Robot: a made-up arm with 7 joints. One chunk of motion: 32 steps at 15 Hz.
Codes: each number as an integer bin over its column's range. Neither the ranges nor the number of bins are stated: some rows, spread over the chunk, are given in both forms.
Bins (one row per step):
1: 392 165 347 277 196 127 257
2: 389 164 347 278 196 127 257
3: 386 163 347 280 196 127 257
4: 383 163 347 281 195 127 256
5: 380 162 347 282 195 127 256
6: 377 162 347 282 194 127 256
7: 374 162 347 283 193 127 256
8: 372 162 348 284 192 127 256
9: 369 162 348 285 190 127 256
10: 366 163 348 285 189 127 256
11: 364 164 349 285 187 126 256
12: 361 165 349 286 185 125 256
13: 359 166 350 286 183 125 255
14: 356 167 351 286 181 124 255
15: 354 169 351 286 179 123 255
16: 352 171 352 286 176 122 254
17: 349 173 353 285 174 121 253
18: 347 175 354 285 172 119 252
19: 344 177 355 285 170 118 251
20: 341 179 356 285 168 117 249
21: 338 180 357 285 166 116 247
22: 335 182 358 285 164 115 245
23: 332 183 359 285 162 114 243
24: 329 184 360 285 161 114 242
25: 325 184 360 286 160 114 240
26: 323 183 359 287 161 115 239
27: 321 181 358 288 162 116 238
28: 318 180 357 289 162 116 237
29: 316 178 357 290 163 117 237
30: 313 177 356 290 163 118 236
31: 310 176 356 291 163 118 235
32: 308 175 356 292 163 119 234
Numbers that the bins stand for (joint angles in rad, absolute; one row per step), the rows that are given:
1: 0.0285 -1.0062 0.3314 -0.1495 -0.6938 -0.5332 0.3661
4: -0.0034 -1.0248 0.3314 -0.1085 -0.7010 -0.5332 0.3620
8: -0.0423 -1.0341 0.3401 -0.0777 -0.7223 -0.5332 0.3620
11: -0.0707 -1.0155 0.3487 -0.0675 -0.7579 -0.5407 0.3620
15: -0.1061 -0.9691 0.3660 -0.0572 -0.8149 -0.5633 0.3580
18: -0.1309 -0.9133 0.3920 -0.0675 -0.8648 -0.5934 0.3458
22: -0.1734 -0.8482 0.4266 -0.0675 -0.9218 -0.6236 0.3173
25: -0.2088 -0.8296 0.4439 -0.0572 -0.9503 -0.6311 0.2969
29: -0.2407 -0.8854 0.4179 -0.0162 -0.9289 -0.6085 0.2847
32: -0.2690 -0.9133 0.4093 0.0043 -0.9289 -0.5934 0.2725
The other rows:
2: 0.0179 -1.0155 0.3314 -0.1393 -0.6938 -0.5332 0.3661
3: 0.0072 -1.0248 0.3314 -0.1188 -0.6938 -0.5332 0.3661
5: -0.0140 -1.0341 0.3314 -0.0983 -0.7010 -0.5332 0.3620
6: -0.0246 -1.0341 0.3314 -0.0983 -0.7081 -0.5332 0.3620
7: -0.0353 -1.0341 0.3314 -0.0880 -0.7152 -0.5332 0.3620
9: -0.0530 -1.0341 0.3401 -0.0675 -0.7366 -0.5332 0.3620
10: -0.0636 -1.0248 0.3401 -0.0675 -0.7437 -0.5332 0.3620
12: -0.0813 -1.0062 0.3487 -0.0572 -0.7722 -0.5482 0.3620
13: -0.0884 -0.9969 0.3574 -0.0572 -0.7864 -0.5482 0.3580
14: -0.0990 -0.9877 0.3660 -0.0572 -0.8007 -0.5558 0.3580
16: -0.1132 -0.9505 0.3747 -0.0572 -0.8363 -0.5708 0.3539
17: -0.1238 -0.9319 0.3833 -0.0675 -0.8505 -0.5784 0.3498
19: -0.1415 -0.8947 0.4006 -0.0675 -0.8790 -0.6010 0.3417
20: -0.1522 -0.8761 0.4093 -0.0675 -0.8933 -0.6085 0.3335
21: -0.1628 -0.8668 0.4179 -0.0675 -0.9075 -0.6160 0.3254
23: -0.1840 -0.8389 0.4352 -0.0675 -0.9360 -0.6311 0.3091
24: -0.1947 -0.8296 0.4439 -0.0675 -0.9432 -0.6311 0.3050
26: -0.2159 -0.8389 0.4352 -0.0470 -0.9432 -0.6236 0.2928
27: -0.2230 -0.8575 0.4266 -0.0367 -0.9360 -0.6160 0.2888
28: -0.2336 -0.8668 0.4179 -0.0265 -0.9360 -0.6160 0.2847
30: -0.2513 -0.8947 0.4093 -0.0162 -0.9289 -0.6010 0.2806
31: -0.2620 -0.9040 0.4093 -0.0060 -0.9289 -0.6010 0.2766

